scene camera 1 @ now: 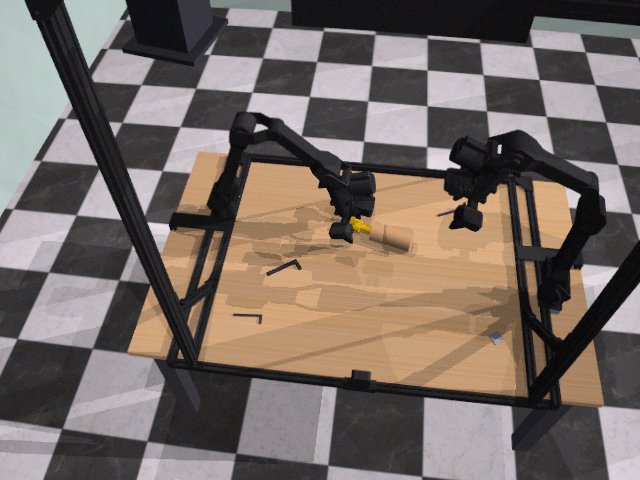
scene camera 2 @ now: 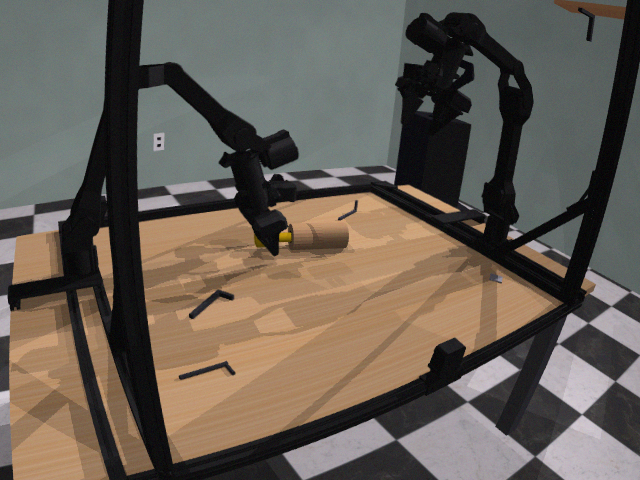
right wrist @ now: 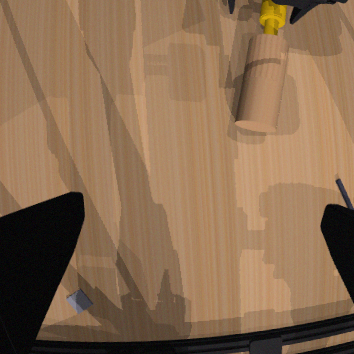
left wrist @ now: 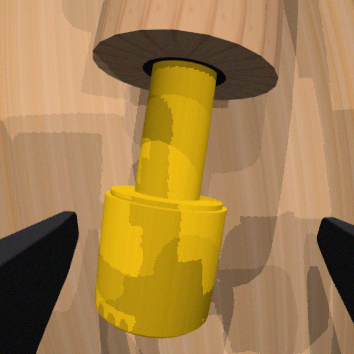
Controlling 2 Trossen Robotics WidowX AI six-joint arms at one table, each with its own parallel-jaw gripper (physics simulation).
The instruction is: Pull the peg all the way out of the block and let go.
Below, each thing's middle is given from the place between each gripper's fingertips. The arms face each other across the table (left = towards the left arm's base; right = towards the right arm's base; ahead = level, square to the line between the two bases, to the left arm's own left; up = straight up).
Right now my left hand is 2 cm short of the yellow peg (left wrist: 159,243), 3 cm to the left of it and 1 cm below it. From my left hand the other things lie so: round wooden block (scene camera 2: 305,236) (1 cm ahead, 11 cm to the right, 1 cm above).
My right gripper is now 260 mm above the round wooden block, 150 mm to the right of it and 90 mm short of it. Also, from my right hand: yellow peg: 260 mm below, 220 mm to the left, 100 mm ahead.
